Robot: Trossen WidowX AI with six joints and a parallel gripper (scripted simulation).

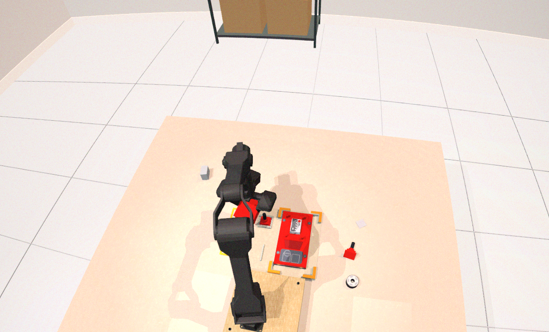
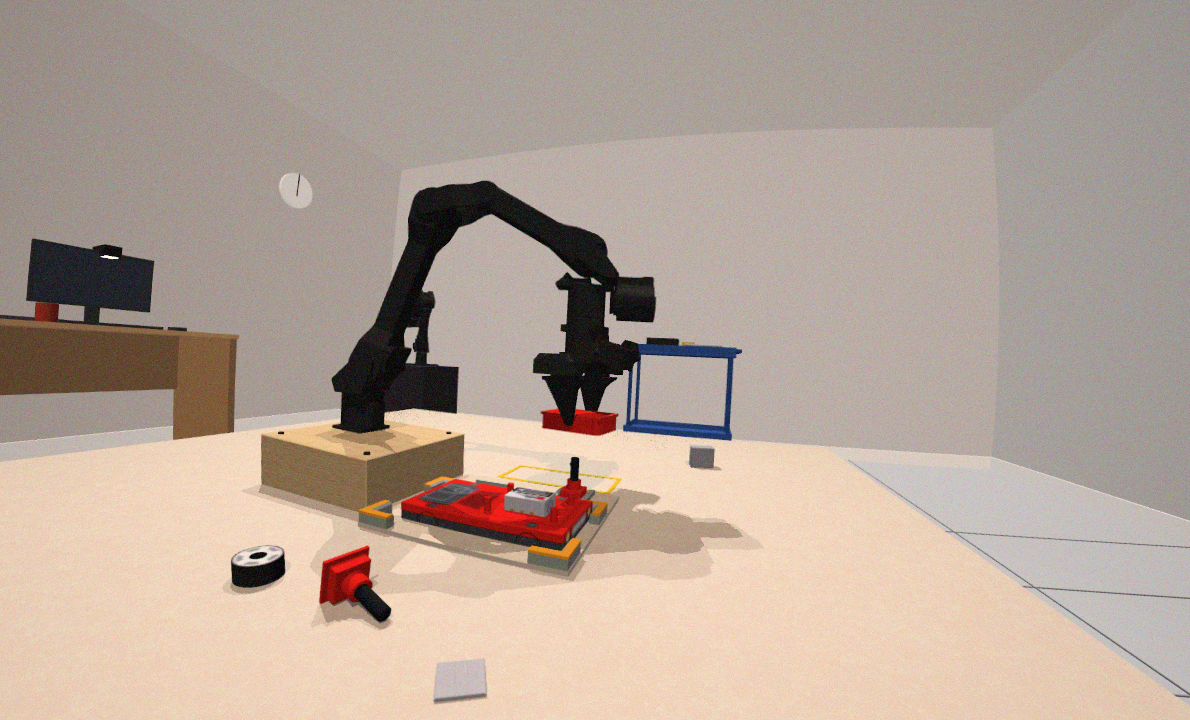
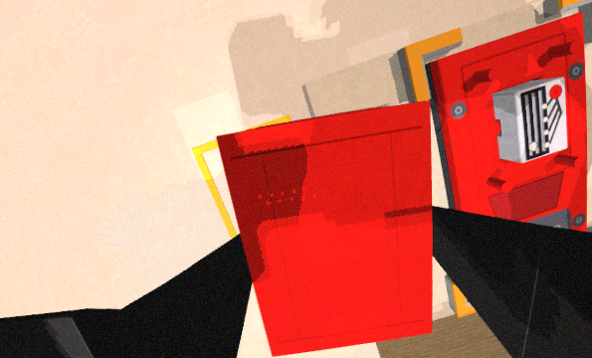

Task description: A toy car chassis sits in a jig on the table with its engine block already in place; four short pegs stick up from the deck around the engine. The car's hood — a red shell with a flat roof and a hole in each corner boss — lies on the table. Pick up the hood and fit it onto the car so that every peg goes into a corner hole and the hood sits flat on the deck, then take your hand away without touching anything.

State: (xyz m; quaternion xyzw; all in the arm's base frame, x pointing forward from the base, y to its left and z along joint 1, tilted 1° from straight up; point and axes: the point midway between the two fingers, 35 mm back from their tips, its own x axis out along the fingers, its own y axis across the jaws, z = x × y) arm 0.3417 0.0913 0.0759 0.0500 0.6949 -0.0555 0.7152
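My gripper tip is 150 mm to the left of the grey engine block and 80 mm above it. Round my gripper tip: orange-cornered jig: 140 mm to the right, 90 mm below, 50 mm behind; then red hood: 10 mm above; then small grey plate: 390 mm to the right, 100 mm below, 60 mm ahead.
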